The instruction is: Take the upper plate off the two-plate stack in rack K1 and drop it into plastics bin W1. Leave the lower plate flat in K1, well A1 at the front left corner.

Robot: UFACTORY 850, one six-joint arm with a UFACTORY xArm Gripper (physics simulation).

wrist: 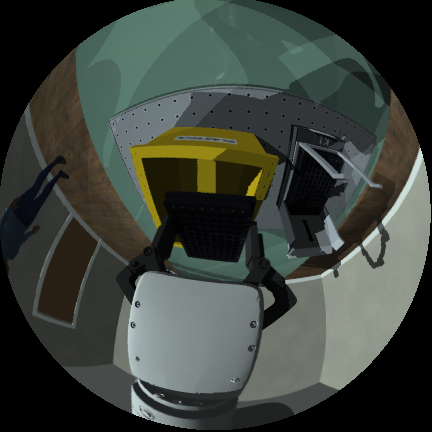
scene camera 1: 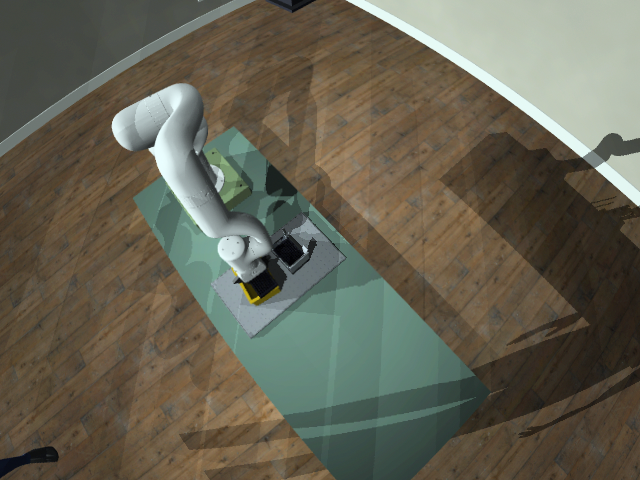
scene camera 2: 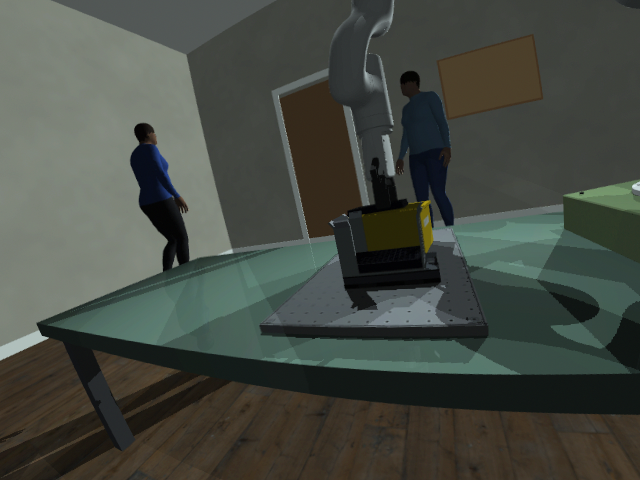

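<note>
A grey perforated board [scene camera 2: 448, 330] can be seen in the scene, as can a black plate [scene camera 2: 403, 258]. The wrist view shows a black plate [wrist: 213, 226] together with the gripper [wrist: 209, 225].
</note>
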